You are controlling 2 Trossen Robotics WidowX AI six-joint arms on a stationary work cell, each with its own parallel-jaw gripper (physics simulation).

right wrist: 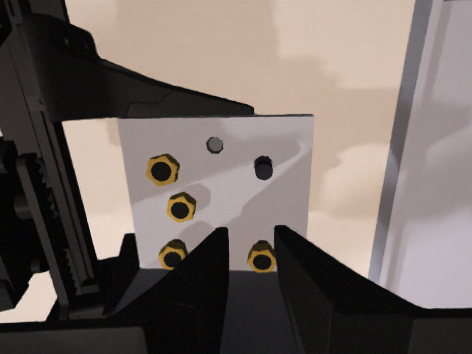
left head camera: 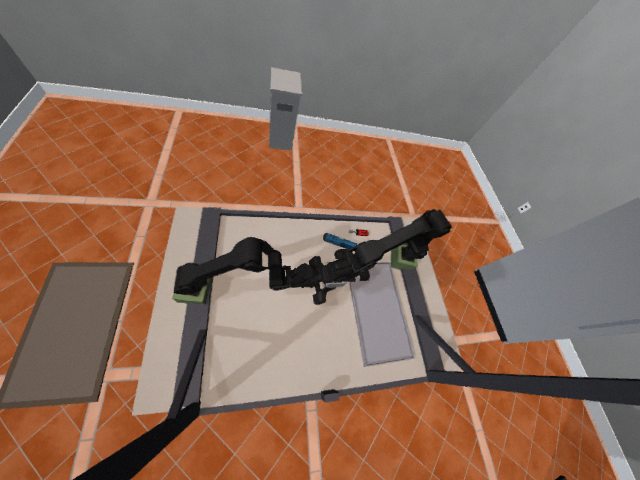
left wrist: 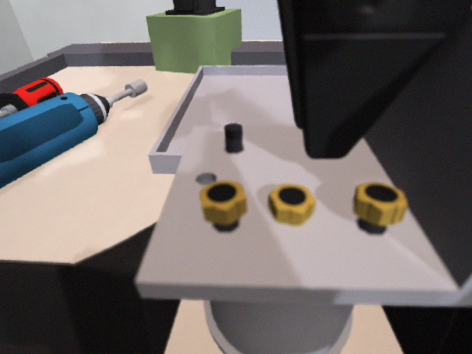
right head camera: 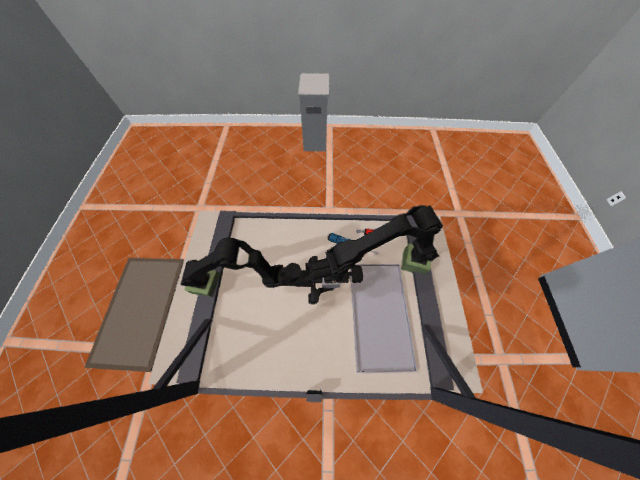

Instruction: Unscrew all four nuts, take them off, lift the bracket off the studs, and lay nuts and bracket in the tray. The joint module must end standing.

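Frame: origin at the left arm's base, x back, y up, z left, level; millimetres.
Where they show: left gripper, fingertip midpoint: [right wrist: 253,178] [left head camera: 334,280] [left wrist: 275,217]; right gripper, fingertip midpoint: [right wrist: 251,237] [left head camera: 337,280] [left wrist: 317,140] [right head camera: 333,280]; left arm's base, origin of the base link: [left head camera: 191,286] [right head camera: 200,280]; right arm's base, origin of the base link: [left head camera: 407,254] [left wrist: 196,12] [right head camera: 419,256].
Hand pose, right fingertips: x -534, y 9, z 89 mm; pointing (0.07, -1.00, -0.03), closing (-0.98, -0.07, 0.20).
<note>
Things, the pixels of their top centre, and the offset from my right fingertips.
- round grey joint module, middle of its top: [left wrist: 293,156] dx +15, dy +2, dz +7 mm
- third nut, middle of its top: [right wrist: 262,262] dx -6, dy +4, dz -7 mm
- fourth nut, middle of its top: [left wrist: 292,195] [right wrist: 179,210] dx +28, dy +0, dz +6 mm
- black stud, middle of its top: [left wrist: 233,127] [right wrist: 263,171] dx +1, dy +2, dz +28 mm
- grey tray, middle of its top: [left wrist: 397,96] [right head camera: 380,313] [left head camera: 379,308] dx -205, dy -56, dz -83 mm
- blue driver, middle of its top: [left wrist: 23,111] [right head camera: 353,242] [left head camera: 348,242] dx -61, dy -31, dz +198 mm
- red tool, middle of its top: [left wrist: 12,91] [left head camera: 359,230] dx -120, dy -42, dz +279 mm
The grey square bracket plate [left wrist: 240,265] [right wrist: 285,130] lies level on the round grey joint module [left wrist: 280,325]. My left gripper [right wrist: 253,178] is shut on the bracket, with a finger along each of two opposite edges. Three yellow nuts sit on studs: one nut [left wrist: 223,202] [right wrist: 173,256], a second nut [left wrist: 380,204] [right wrist: 162,170] and a third nut [right wrist: 262,258]. A fourth nut [left wrist: 291,204] [right wrist: 181,207] rests off the studs on the plate. A black stud [left wrist: 233,137] [right wrist: 263,168] is bare. My right gripper [right wrist: 251,237] is open, its fingertips on either side of the third nut, which is hidden in the left wrist view.
The grey tray [left head camera: 385,325] [right head camera: 385,330] [left wrist: 165,163] [right wrist: 397,150] lies beside the bracket, on the right arm's side. A blue driver [left head camera: 338,240] [right head camera: 338,238] [left wrist: 45,130] and a red tool [left head camera: 362,232] [left wrist: 42,90] lie at the table's back. The two arms meet closely above the module.
</note>
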